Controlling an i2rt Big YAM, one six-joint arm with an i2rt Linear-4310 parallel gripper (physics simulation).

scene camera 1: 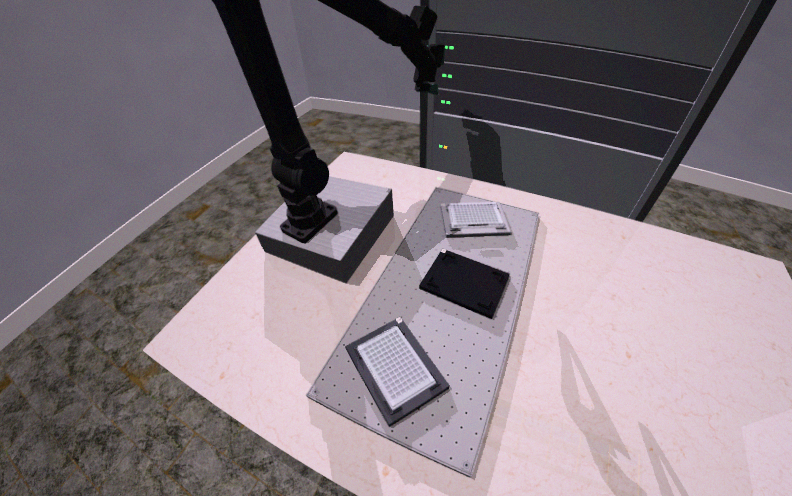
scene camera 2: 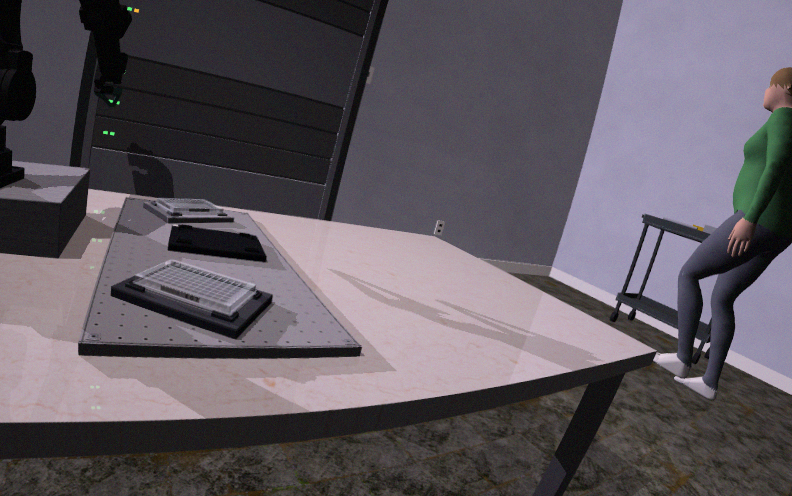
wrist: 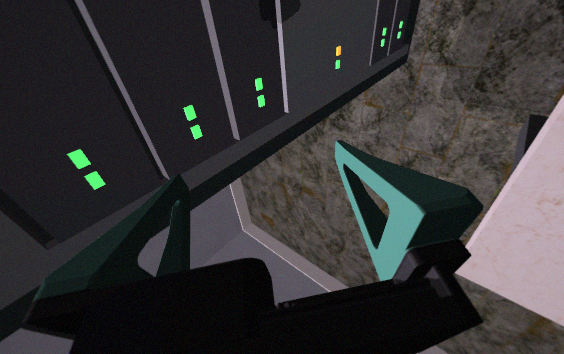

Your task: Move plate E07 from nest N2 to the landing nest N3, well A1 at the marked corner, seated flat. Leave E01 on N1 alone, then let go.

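One white 96-well plate lies on a dark grey nest at the near end of the board. Another clear-white plate lies on a light grey nest at the far end. I cannot read which plate is E07 or E01. Between them, a black nest holds no plate; a white mark shows at one corner in scene camera 1. My gripper is open and empty, high beyond the far end of the board, away from both plates.
The nests stand on a perforated board on the pale table. The arm's block stands beside the board. A server rack stands behind. A person stands by a cart.
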